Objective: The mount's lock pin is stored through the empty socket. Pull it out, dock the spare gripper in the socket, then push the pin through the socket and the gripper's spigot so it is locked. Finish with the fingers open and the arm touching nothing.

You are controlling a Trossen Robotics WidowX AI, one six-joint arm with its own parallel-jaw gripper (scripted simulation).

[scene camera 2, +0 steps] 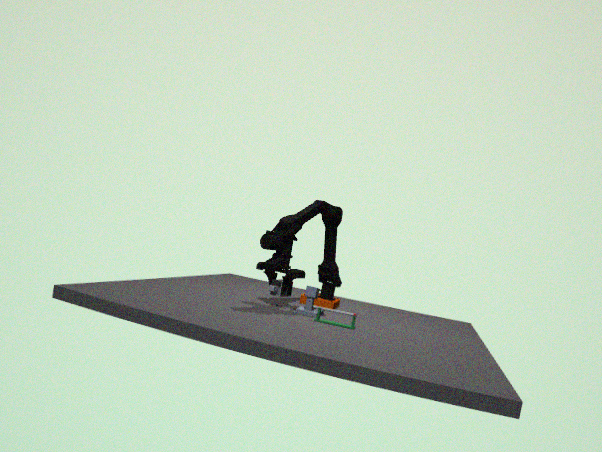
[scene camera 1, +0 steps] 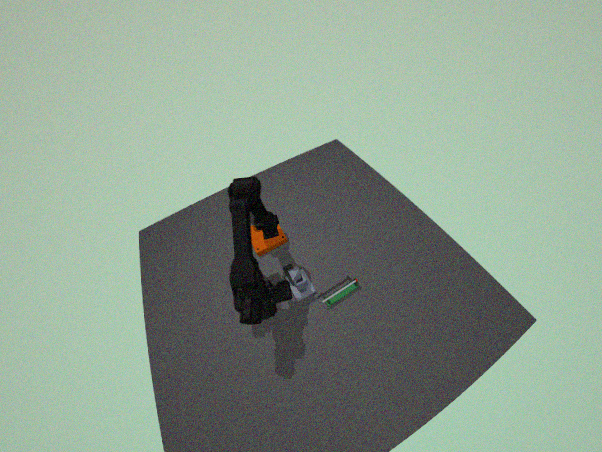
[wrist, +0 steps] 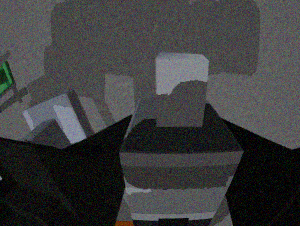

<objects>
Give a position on a spare gripper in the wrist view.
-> At 178,155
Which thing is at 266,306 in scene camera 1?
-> My gripper.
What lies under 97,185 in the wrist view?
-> My gripper.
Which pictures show my gripper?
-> Scene camera 2, scene camera 1 and the wrist view: all of them.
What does my gripper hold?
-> A spare gripper.
</objects>
